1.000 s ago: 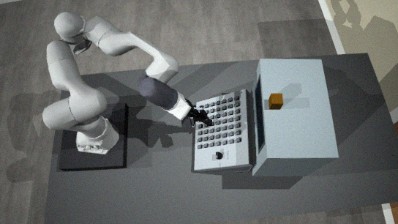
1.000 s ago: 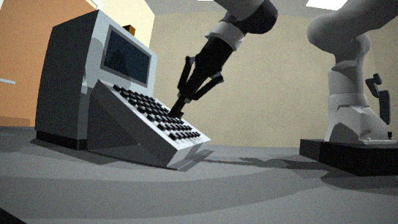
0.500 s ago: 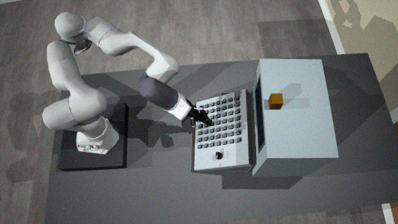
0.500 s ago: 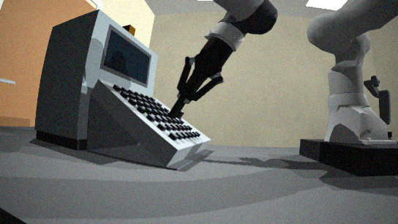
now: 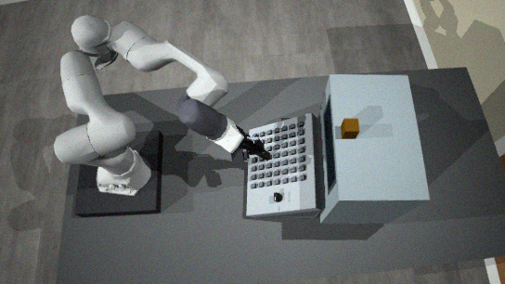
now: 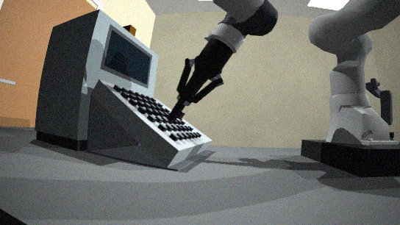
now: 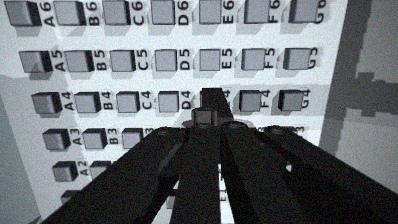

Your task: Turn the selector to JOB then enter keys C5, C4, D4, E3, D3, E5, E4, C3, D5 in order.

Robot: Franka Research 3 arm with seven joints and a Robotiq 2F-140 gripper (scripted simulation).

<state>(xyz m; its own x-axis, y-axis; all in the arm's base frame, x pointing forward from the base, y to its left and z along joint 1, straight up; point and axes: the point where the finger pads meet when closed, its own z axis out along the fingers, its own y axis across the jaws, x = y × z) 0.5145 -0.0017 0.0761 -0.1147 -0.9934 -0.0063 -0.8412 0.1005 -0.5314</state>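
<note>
My hand is 20 mm short of the E5 key, 40 mm to the left of it and 30 mm above it. Also, from my hand: E6 key: 10 mm ahead, 70 mm to the right, 30 mm below; then D6 key: 40 mm ahead, 70 mm to the right, 10 mm below; then sloped keypad: 70 mm ahead, 60 mm to the right, 50 mm below.
</note>
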